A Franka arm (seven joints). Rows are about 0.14 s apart.
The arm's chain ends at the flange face. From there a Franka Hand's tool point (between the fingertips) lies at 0.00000 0.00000 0.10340 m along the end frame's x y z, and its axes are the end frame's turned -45 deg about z.
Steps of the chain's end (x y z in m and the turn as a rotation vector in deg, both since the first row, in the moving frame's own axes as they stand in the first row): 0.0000 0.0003 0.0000 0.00 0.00 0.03; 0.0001 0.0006 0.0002 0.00 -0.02 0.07; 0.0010 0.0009 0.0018 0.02 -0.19 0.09; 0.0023 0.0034 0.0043 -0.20 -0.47 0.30; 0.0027 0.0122 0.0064 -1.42 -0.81 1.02; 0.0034 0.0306 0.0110 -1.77 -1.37 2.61; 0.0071 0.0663 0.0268 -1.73 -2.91 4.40; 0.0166 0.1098 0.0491 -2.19 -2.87 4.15; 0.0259 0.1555 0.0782 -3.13 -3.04 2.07
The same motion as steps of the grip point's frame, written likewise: -0.0002 0.0002 0.0000 0.00 0.00 0.03; -0.0004 0.0005 0.0002 0.01 -0.01 0.07; -0.0001 0.0011 0.0018 0.15 -0.12 0.09; -0.0016 0.0037 0.0043 0.19 -0.47 0.30; -0.0096 0.0113 0.0064 -0.43 -1.58 1.02; -0.0232 0.0245 0.0109 -0.28 -2.22 2.61; -0.0477 0.0502 0.0266 0.83 -3.28 4.40; -0.0723 0.0883 0.0489 0.48 -3.58 4.15; -0.0995 0.1282 0.0779 -0.06 -4.36 2.07
